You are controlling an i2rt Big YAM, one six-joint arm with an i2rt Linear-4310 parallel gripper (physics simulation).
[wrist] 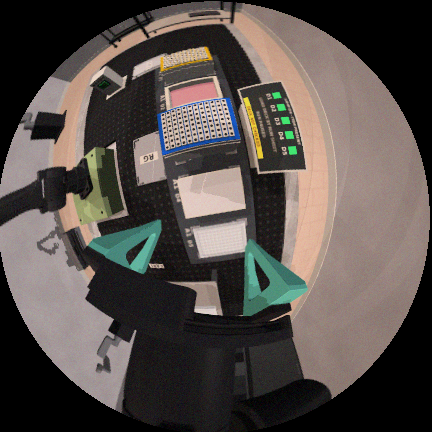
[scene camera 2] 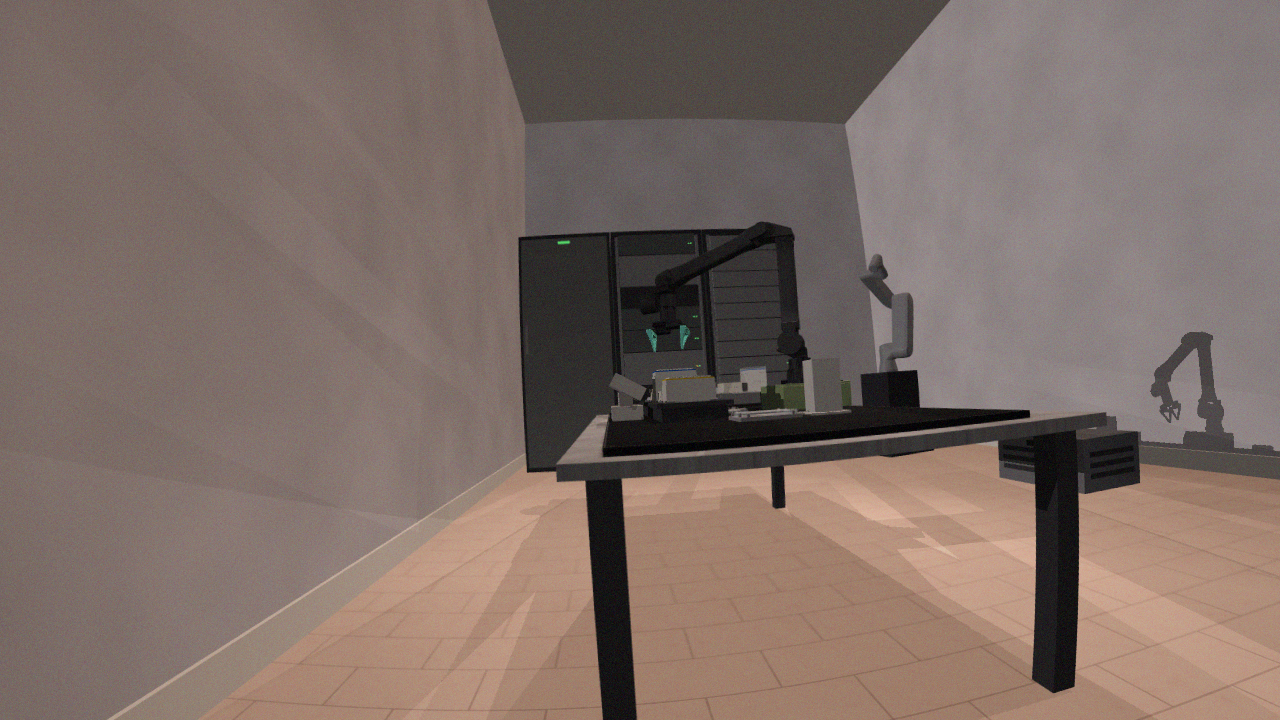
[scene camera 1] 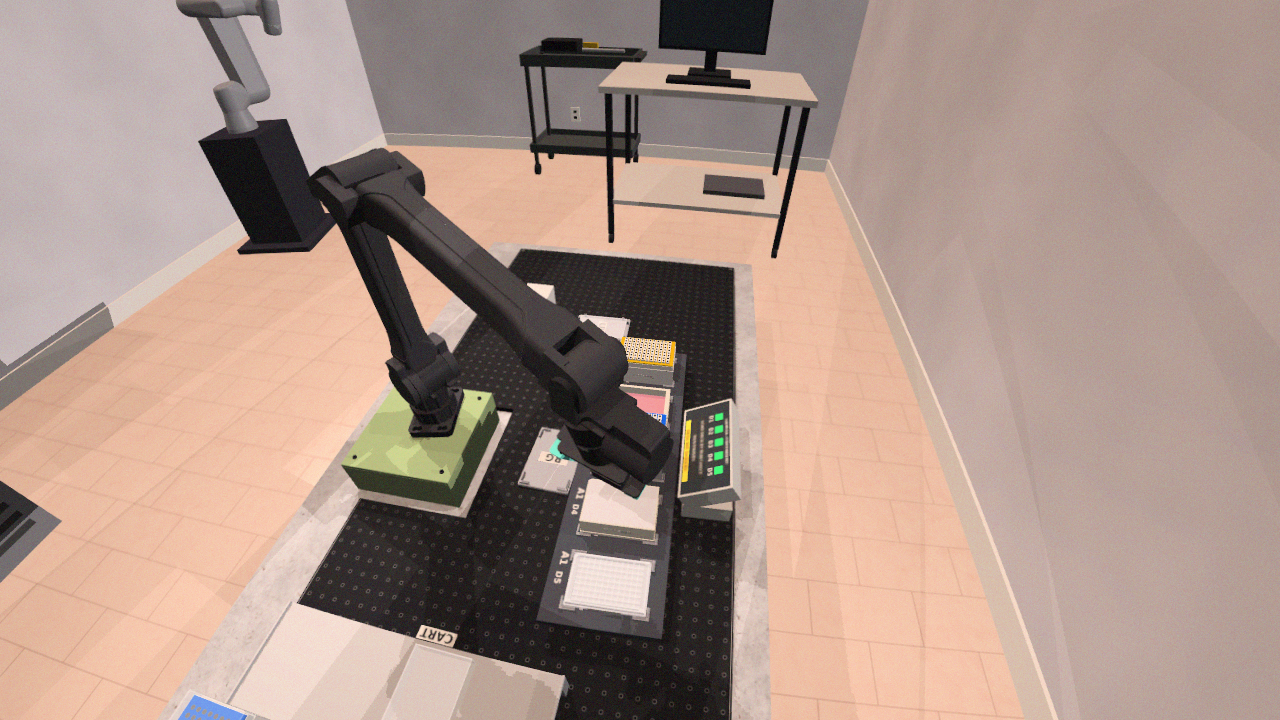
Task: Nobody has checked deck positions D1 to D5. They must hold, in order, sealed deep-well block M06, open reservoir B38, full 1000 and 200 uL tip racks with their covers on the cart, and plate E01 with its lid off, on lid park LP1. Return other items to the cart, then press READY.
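Seen in the pictures: gripper, fingertip midpoint: (wrist: 203, 234) (scene camera 2: 668, 350) (scene camera 1: 612, 472); arm's base at its link origin: (wrist: 83, 178) (scene camera 2: 801, 383) (scene camera 1: 438, 413).
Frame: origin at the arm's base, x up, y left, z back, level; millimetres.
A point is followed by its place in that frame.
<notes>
My gripper (scene camera 2: 668, 347) {x 140, y -242, z -361 mm} (wrist: 203, 234) {x 140, y -242, z -361 mm} is open and empty, high above the deck; the arm hides much of it in scene camera 1. On the dark deck strip, a yellow-topped tip rack (scene camera 1: 648, 351) {x 36, y 142, z -439 mm} (wrist: 185, 59) {x 37, y 122, z -434 mm} stands at D1, the open reservoir with pink contents (scene camera 1: 651, 401) {x -16, y 39, z -441 mm} (wrist: 194, 93) {x -16, y 26, z -418 mm} at D2, and a blue-topped tip rack (wrist: 199, 125) {x 69, y -108, z -397 mm} at D3. A plain white-topped block (scene camera 1: 619, 507) {x 14, y -227, z -370 mm} (wrist: 212, 192) {x 14, y -219, z -374 mm} stands at D4 and a white well plate (scene camera 1: 608, 583) {x -14, y -345, z -350 mm} (wrist: 220, 240) {x -14, y -339, z -350 mm} at D5. Their ID marks are unreadable. Lid park LP1 (scene camera 1: 604, 325) {x -58, y 353, z -336 mm} (wrist: 146, 66) {x -58, y 332, z -319 mm} lies beyond, partly hidden.
The status panel (scene camera 1: 708, 447) {x 42, y -128, z -533 mm} (wrist: 274, 130) {x 39, y -140, z -526 mm} shows green squares for D1 to D5. The RG pad (scene camera 1: 546, 465) {x -68, y -83, z -223 mm} (wrist: 149, 170) {x -68, y -104, z -227 mm} lies beside D3. A white box with a green-marked face (wrist: 106, 80) {x 15, y 320, z -177 mm} stands far left. The cart (scene camera 1: 304, 653) {x -16, y -448, z 95 mm} holds a blue item (scene camera 1: 210, 709) {x 78, y -538, z 130 mm}. The green base (scene camera 1: 420, 447) {x -1, y -84, z 14 mm} supports the arm.
</notes>
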